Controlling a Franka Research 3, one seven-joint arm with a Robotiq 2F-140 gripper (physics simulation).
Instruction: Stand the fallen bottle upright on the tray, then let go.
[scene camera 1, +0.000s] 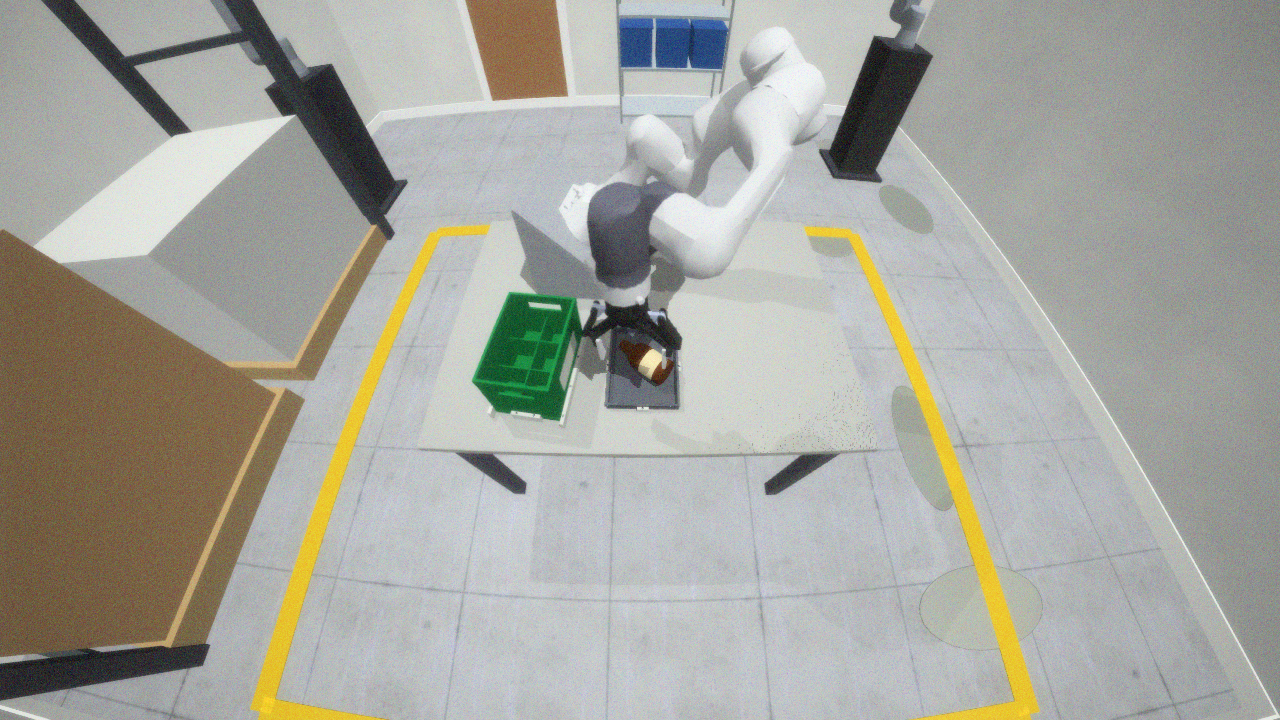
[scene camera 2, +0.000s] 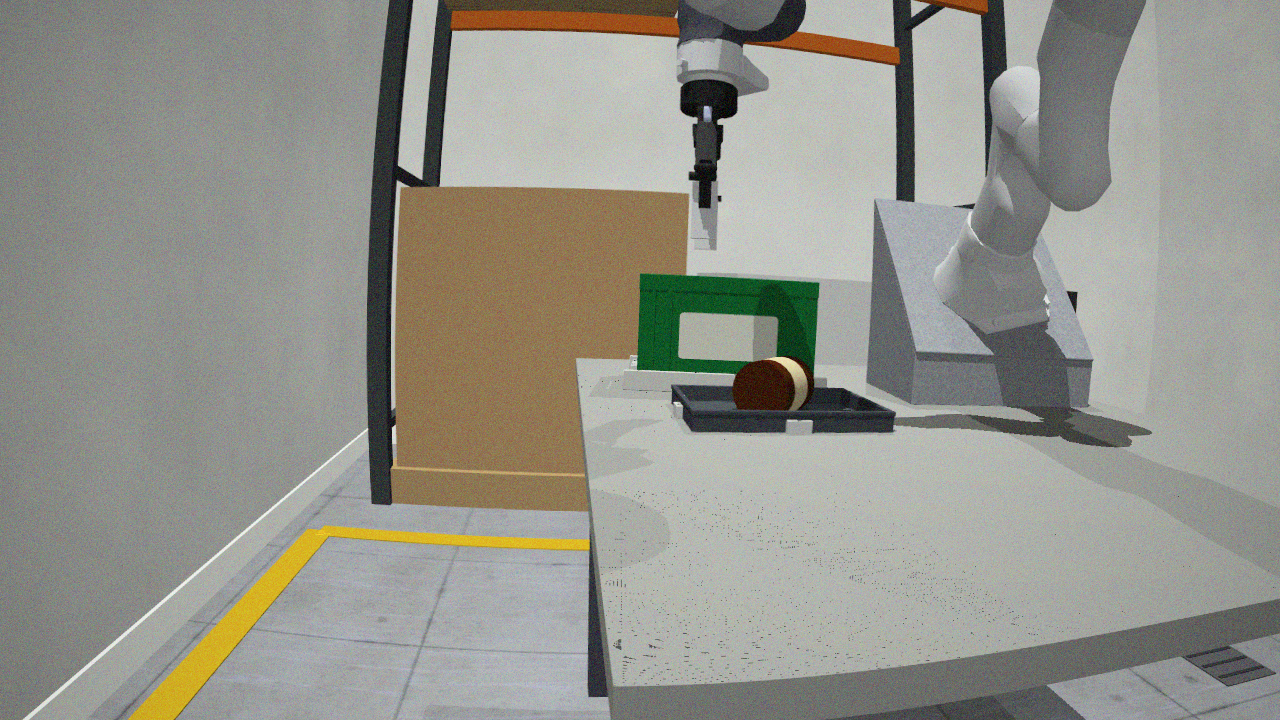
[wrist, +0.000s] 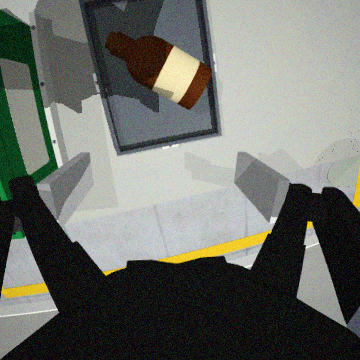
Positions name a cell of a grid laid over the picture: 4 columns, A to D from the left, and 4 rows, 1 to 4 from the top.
Scene:
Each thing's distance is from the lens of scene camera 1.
my gripper (scene camera 1: B2): 80 cm
brown bottle (scene camera 1: C2): 96 cm

